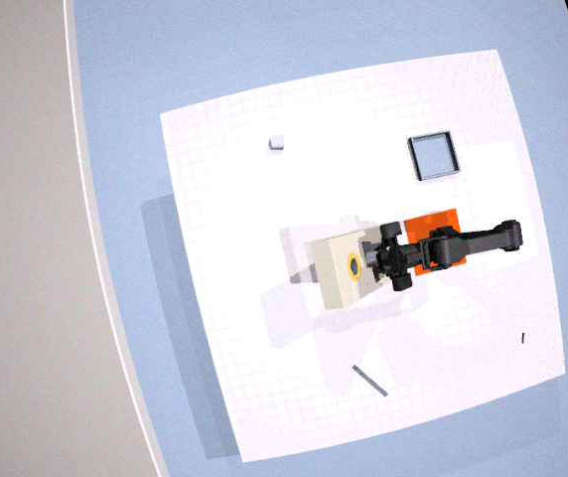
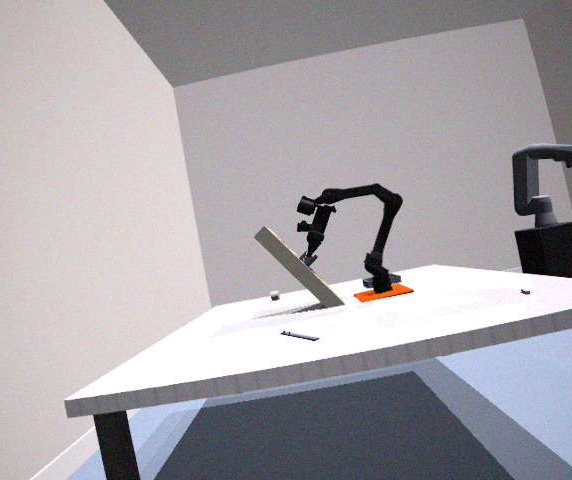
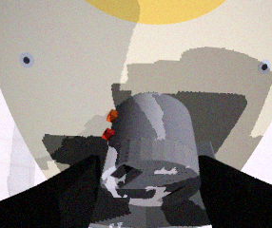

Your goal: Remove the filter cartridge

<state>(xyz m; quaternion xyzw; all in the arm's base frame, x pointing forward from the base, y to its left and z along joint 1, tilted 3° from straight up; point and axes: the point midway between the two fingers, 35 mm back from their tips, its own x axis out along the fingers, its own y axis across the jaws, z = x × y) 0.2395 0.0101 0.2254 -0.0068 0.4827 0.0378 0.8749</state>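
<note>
Now: gripper tip 50 mm short of the beige service panel and 20 mm above it. Also, from my gripper tip: tray: 300 mm behind, 300 mm to the right, 190 mm below; round filter cartridge: right at my gripper tip.
</note>
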